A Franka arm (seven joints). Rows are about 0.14 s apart.
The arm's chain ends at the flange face. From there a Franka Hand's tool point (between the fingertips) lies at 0.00 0.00 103.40 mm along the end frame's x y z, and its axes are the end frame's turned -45 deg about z.
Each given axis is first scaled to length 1.
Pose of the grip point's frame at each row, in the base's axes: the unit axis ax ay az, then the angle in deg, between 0 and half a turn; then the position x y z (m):
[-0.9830 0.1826 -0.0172 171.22 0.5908 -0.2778 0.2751]
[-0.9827 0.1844 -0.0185 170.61 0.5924 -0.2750 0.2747]
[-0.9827 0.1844 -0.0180 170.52 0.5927 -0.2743 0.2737]
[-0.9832 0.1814 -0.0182 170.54 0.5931 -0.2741 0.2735]
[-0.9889 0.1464 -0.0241 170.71 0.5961 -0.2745 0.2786]
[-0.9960 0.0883 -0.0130 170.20 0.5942 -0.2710 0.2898]
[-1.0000 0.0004 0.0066 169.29 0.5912 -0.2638 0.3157]
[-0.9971 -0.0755 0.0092 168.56 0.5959 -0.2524 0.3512]
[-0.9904 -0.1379 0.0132 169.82 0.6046 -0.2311 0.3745]
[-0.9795 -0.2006 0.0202 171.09 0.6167 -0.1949 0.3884]
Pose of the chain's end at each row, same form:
[-0.8384 0.5449 0.0135 171.14 0.5844 -0.2927 0.3772]
[-0.8374 0.5465 0.0143 170.52 0.5856 -0.2909 0.3766]
[-0.8374 0.5464 0.0151 170.45 0.5859 -0.2904 0.3756]
[-0.8390 0.5439 0.0148 170.46 0.5863 -0.2901 0.3754]
[-0.8578 0.5138 0.0088 170.36 0.5888 -0.2903 0.3805]
[-0.8863 0.4627 0.0208 170.38 0.5900 -0.2883 0.3917]
[-0.9229 0.3827 0.0419 170.40 0.5925 -0.2830 0.4173]
[-0.9491 0.3115 0.0468 169.84 0.5993 -0.2727 0.4525]
[-0.9668 0.2513 0.0462 171.18 0.6098 -0.2488 0.4762]
[-0.9807 0.1893 0.0484 172.65 0.6240 -0.2098 0.4905]

